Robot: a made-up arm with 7 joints. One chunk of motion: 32 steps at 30 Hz.
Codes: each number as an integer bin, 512 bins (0 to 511) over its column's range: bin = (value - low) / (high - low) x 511, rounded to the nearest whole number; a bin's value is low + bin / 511 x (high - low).
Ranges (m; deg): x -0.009..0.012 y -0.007..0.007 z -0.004..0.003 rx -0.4..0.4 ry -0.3..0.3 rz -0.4..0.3
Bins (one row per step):
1: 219 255 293 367 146 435
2: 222 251 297 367 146 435
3: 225 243 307 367 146 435
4: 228 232 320 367 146 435
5: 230 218 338 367 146 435
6: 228 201 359 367 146 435
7: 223 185 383 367 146 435
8: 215 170 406 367 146 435
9: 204 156 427 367 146 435
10: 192 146 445 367 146 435
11: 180 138 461 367 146 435
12: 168 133 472 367 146 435
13: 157 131 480 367 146 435
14: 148 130 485 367 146 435
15: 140 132 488 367 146 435
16: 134 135 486 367 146 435
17: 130 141 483 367 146 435
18: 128 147 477 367 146 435
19: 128 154 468 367 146 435
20: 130 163 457 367 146 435
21: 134 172 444 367 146 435
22: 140 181 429 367 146 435
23: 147 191 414 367 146 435
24: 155 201 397 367 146 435
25: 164 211 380 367 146 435
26: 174 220 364 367 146 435
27: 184 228 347 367 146 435
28: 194 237 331 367 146 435
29: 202 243 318 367 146 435
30: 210 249 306 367 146 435
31: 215 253 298 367 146 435
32: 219 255 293 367 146 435
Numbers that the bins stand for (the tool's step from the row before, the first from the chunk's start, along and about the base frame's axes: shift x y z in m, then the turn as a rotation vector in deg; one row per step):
1: 0.00000 -0.00001 0.00001 0.175 -0.129 0.196
2: 0.00012 -0.00012 0.00007 0.175 -0.129 0.196
3: 0.00025 -0.00034 0.00021 0.175 -0.129 0.196
4: 0.00037 -0.00064 0.00038 0.175 -0.129 0.196
5: 0.00045 -0.00103 0.00063 0.175 -0.129 0.196
6: 0.00037 -0.00149 0.00092 0.175 -0.129 0.196
7: 0.00016 -0.00193 0.00125 0.175 -0.129 0.196
8: -0.00016 -0.00234 0.00156 0.175 -0.129 0.196
9: -0.00062 -0.00273 0.00185 0.175 -0.129 0.196
10: -0.00111 -0.00300 0.00210 0.175 -0.129 0.196
11: -0.00160 -0.00322 0.00232 0.175 -0.129 0.196
12: -0.00210 -0.00336 0.00247 0.175 -0.129 0.196
13: -0.00255 -0.00341 0.00258 0.175 -0.129 0.196
14: -0.00292 -0.00344 0.00264 0.175 -0.129 0.196
15: -0.00325 -0.00338 0.00268 0.175 -0.129 0.196
16: -0.00349 -0.00330 0.00266 0.175 -0.129 0.196
17: -0.00366 -0.00314 0.00262 0.175 -0.129 0.196
18: -0.00374 -0.00297 0.00253 0.175 -0.129 0.196
19: -0.00374 -0.00278 0.00241 0.175 -0.129 0.196
20: -0.00366 -0.00253 0.00226 0.175 -0.129 0.196
21: -0.00349 -0.00229 0.00208 0.175 -0.129 0.196
22: -0.00325 -0.00204 0.00188 0.175 -0.129 0.196
23: -0.00296 -0.00177 0.00167 0.175 -0.129 0.196
24: -0.00263 -0.00149 0.00144 0.175 -0.129 0.196
25: -0.00226 -0.00122 0.00121 0.175 -0.129 0.196
26: -0.00185 -0.00097 0.00099 0.175 -0.129 0.196
27: -0.00144 -0.00075 0.00075 0.175 -0.129 0.196
28: -0.00103 -0.00051 0.00053 0.175 -0.129 0.196
29: -0.00070 -0.00034 0.00036 0.175 -0.129 0.196
30: -0.00037 -0.00018 0.00019 0.175 -0.129 0.196
31: -0.00016 -0.00007 0.00008 0.175 -0.129 0.196
32: 0.00000 -0.00001 0.00001 0.175 -0.129 0.196

